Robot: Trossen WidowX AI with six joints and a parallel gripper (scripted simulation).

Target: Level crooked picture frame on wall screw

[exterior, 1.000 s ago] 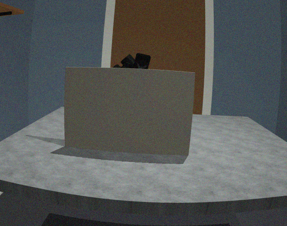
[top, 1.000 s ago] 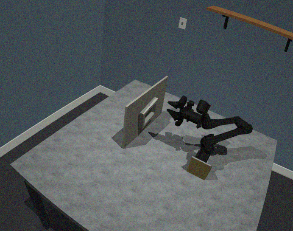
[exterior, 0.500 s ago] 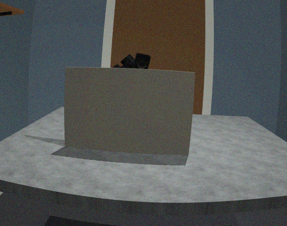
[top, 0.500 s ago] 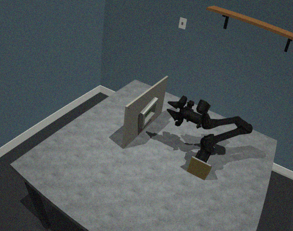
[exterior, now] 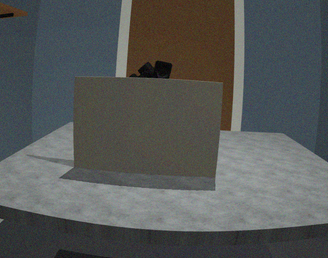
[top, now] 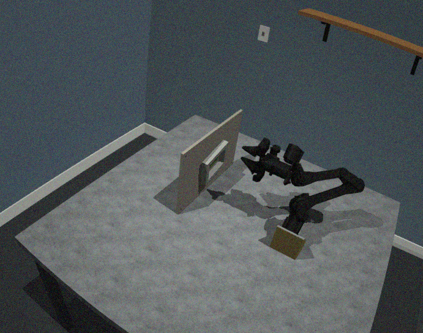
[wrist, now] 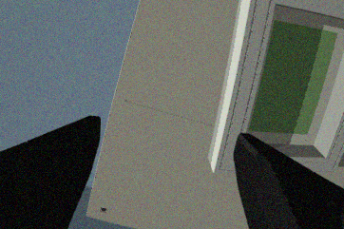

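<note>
Now: gripper tip 12 cm short of the picture frame, 1 cm to the left of it and 11 cm above it. Also, from my gripper tip: wall panel: 14 cm ahead, 2 cm to the right, 11 cm below.
</note>
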